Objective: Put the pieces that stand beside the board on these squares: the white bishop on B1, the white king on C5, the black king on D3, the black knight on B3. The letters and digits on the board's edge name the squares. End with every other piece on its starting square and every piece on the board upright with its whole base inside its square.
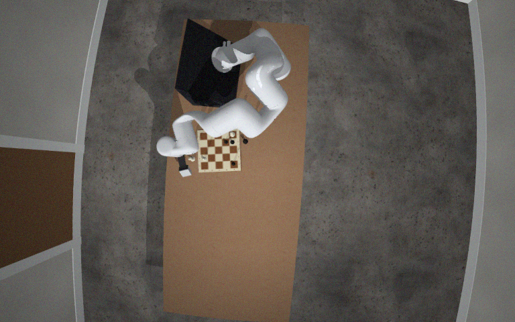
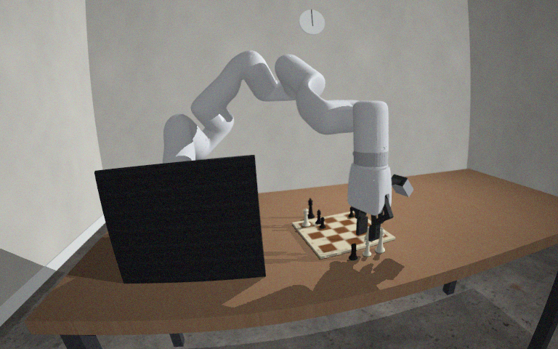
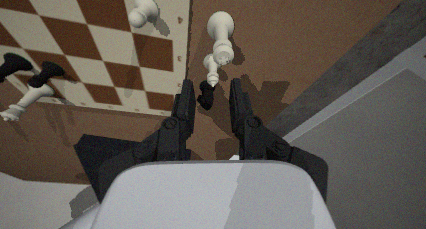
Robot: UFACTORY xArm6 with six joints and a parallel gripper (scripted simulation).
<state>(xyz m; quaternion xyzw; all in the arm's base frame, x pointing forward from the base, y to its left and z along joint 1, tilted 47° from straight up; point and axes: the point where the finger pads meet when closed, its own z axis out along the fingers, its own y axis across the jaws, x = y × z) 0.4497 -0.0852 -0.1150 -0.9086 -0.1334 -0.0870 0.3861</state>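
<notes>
My hand is 40 mm short of the white king and 40 mm above it. Also, from my hand: chessboard 140 mm to the left, 70 mm below, 10 mm behind; then black king 270 mm to the left, 60 mm behind, 40 mm below; then white pawn 70 mm to the left, 50 mm below, 40 mm ahead.
</notes>
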